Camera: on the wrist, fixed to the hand. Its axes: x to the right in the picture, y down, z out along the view.
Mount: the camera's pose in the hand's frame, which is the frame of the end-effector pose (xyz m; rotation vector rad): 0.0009 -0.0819 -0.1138 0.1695 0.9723 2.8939
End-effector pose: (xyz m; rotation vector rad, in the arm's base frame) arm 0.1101 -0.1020 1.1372 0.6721 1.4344 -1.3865
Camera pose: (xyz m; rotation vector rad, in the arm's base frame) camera 0.0059 -0.0095 1.1528 2.0138 -0.2882 1.2892
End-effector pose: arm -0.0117 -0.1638 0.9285 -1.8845 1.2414 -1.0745
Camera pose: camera -0.0776 -0.1431 1.0505 1.5020 2.0661 0.0745
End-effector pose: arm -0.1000 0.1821 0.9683 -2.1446 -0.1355 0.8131
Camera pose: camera -0.0176 0.1609 1.0797 0.4596 -2.6249 -0.3680
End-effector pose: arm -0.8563 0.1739 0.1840 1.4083 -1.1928 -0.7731
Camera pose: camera -0.7306 0.2016 0.1284 -0.7799 -1.0544 1.7573
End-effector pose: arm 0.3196 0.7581 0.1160 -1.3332 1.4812 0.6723
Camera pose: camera 0.3631 0.6373 0.1723 -1.2476 -1.8147 -0.6867
